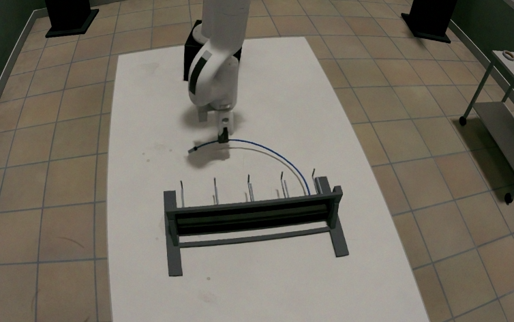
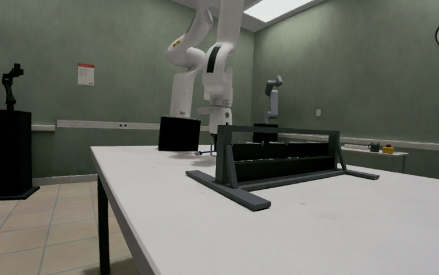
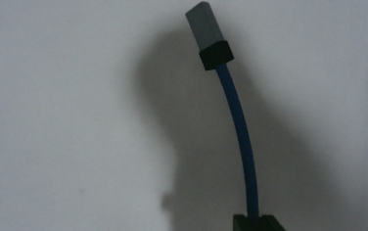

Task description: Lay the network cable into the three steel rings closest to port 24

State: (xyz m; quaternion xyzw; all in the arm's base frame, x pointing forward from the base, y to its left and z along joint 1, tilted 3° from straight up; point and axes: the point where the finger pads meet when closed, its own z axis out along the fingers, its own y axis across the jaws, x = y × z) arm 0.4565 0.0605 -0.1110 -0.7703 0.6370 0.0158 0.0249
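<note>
Now: the grey plug 10 cm to the right of my hand, 4 cm ahead of it and 2 cm below it. The rest, counted from my hand: dark grey patch-panel rack (30 cm ahead, 10 cm to the left, 1 cm above).
</note>
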